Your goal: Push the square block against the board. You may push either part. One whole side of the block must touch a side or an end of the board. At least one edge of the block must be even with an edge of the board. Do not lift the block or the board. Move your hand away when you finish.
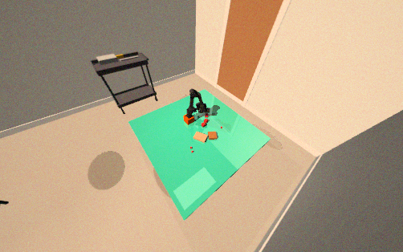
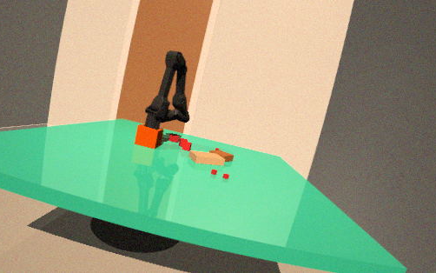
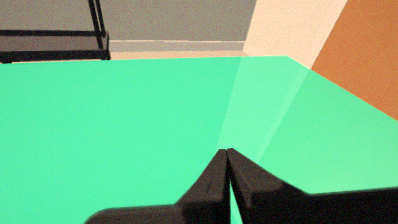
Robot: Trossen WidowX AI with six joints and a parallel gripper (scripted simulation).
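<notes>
The tan board is 340 mm ahead of my gripper tip, 320 mm to the right of it and 80 mm below it. The rest, counted from my gripper tip: square block: 430 mm ahead, 200 mm to the right, 80 mm below.
</notes>
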